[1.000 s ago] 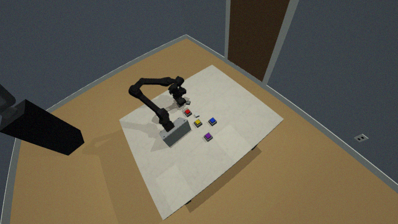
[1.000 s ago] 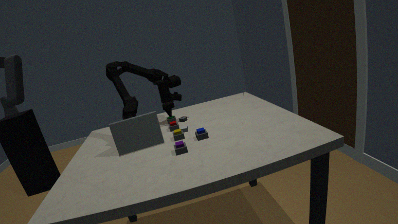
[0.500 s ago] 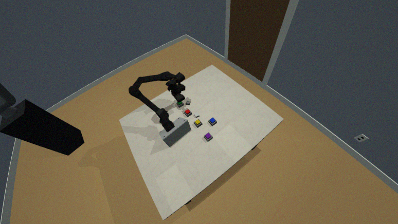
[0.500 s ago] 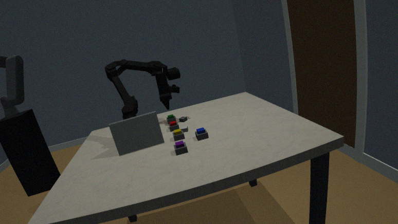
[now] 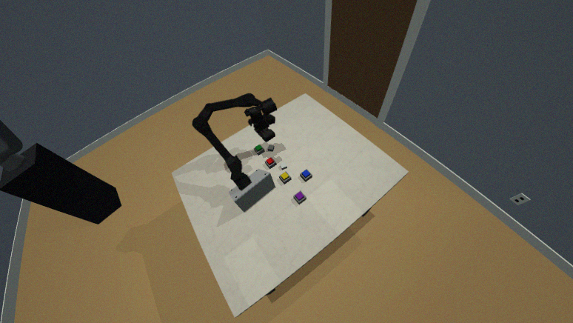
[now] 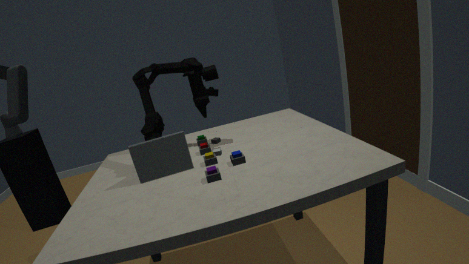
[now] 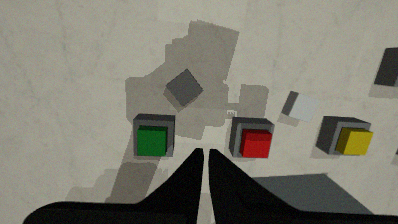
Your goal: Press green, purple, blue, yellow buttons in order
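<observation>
My gripper tip is 340 mm to the left of the purple button, 100 mm above it and 90 mm past it. Also, from my gripper tip: dark block 120 mm below, 20 mm ahead, 10 mm to the left; then red button 100 mm below, 70 mm to the right, 50 mm behind; then green button 100 mm below, 50 mm to the left, 30 mm behind.
</observation>
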